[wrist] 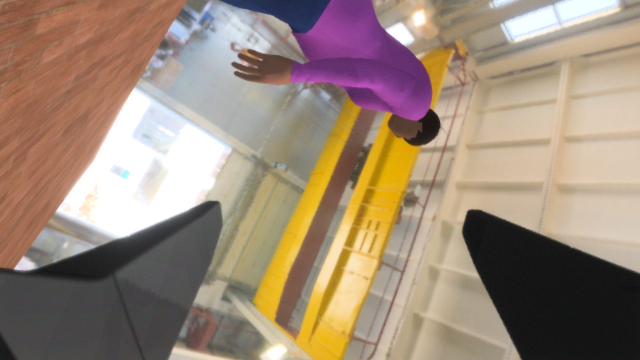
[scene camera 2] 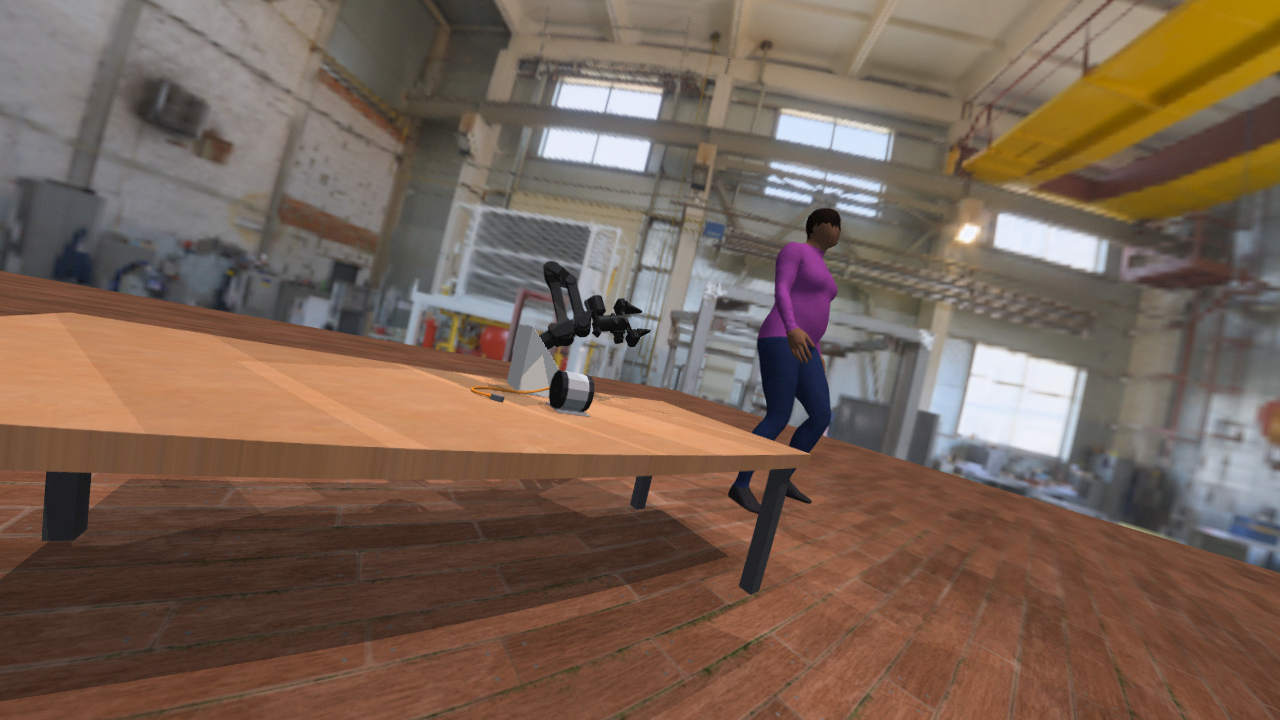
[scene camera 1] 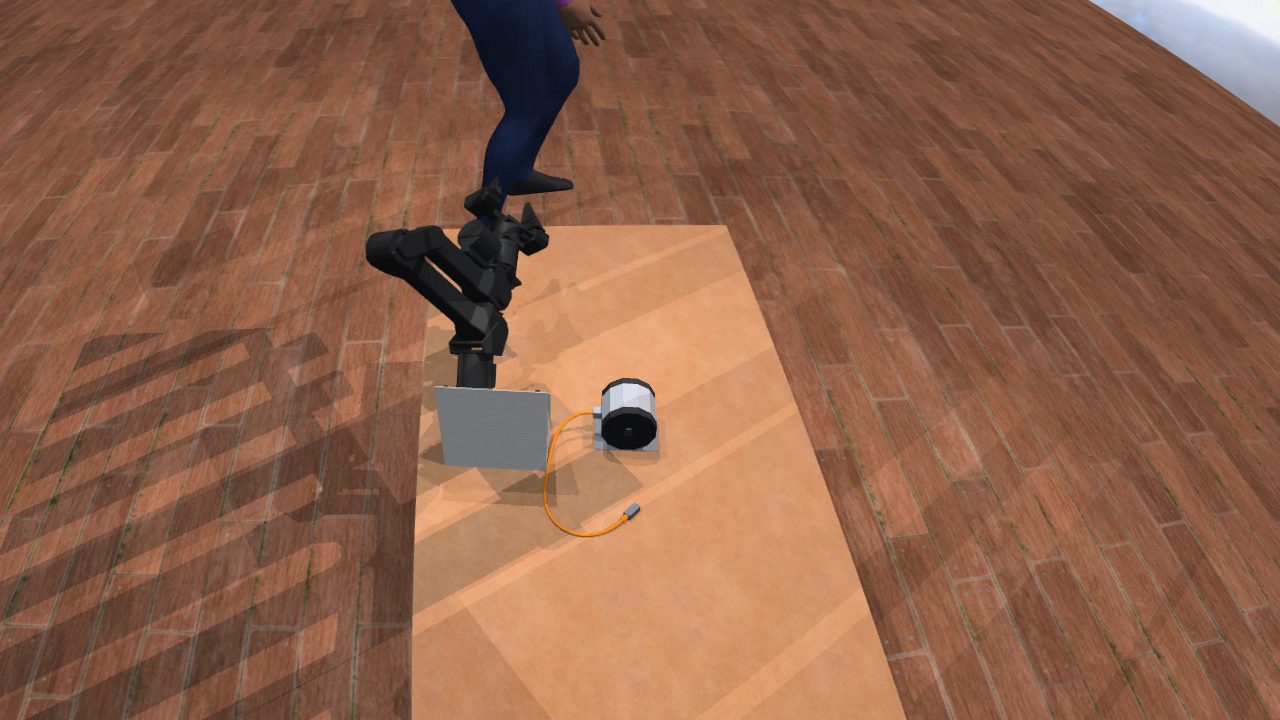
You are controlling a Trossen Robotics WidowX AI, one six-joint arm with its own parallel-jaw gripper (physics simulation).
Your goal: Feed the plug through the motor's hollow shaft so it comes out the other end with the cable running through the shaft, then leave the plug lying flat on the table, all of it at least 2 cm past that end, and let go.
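Where they show: gripper, fingertip midpoint: (wrist: 345,217) (scene camera 2: 646,321) (scene camera 1: 512,190); arm's base at its link origin: (scene camera 2: 536,346) (scene camera 1: 474,389).
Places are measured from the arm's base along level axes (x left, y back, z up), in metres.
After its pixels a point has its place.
The motor (scene camera 1: 628,397) {z -0.040, x 0.013, y -0.278 m} (scene camera 2: 578,392) {z -0.083, x 0.015, y -0.332 m}, a white-grey drum with black end rings, stands on a grey base on the table. The small dark opening of its hollow shaft (scene camera 1: 629,431) {z -0.100, x -0.016, y -0.281 m} shows in the black end face in scene camera 1. An orange cable (scene camera 1: 586,535) {z -0.136, x -0.222, y -0.189 m} leaves a small block on the motor's left side and curves over the table to the grey plug (scene camera 1: 631,511) {z -0.127, x -0.179, y -0.270 m} (scene camera 2: 497,398) {z -0.134, x -0.176, y -0.280 m}. The plug lies on the table, outside the shaft and apart from the motor. My gripper (scene camera 1: 512,196) {z 0.181, x 0.371, y -0.065 m} (scene camera 2: 643,321) {z 0.181, x 0.371, y -0.065 m} (wrist: 345,217) {z 0.181, x 0.371, y -0.065 m} is open and empty, raised above the far end of the table, away from motor and plug.
A grey upright panel (scene camera 1: 494,429) {z -0.035, x -0.065, y -0.036 m} (scene camera 2: 526,362) {z -0.047, x -0.069, y -0.127 m} stands by the arm's base, left of the motor and cable. The wooden table (scene camera 1: 716,582) {z -0.141, x -0.327, y -0.399 m} (scene camera 2: 313,385) {z -0.141, x -0.543, y -0.343 m} has its left edge close to the arm. A person (scene camera 1: 537,80) (scene camera 2: 805,295) (wrist: 365,75) stands beyond the table's far end.
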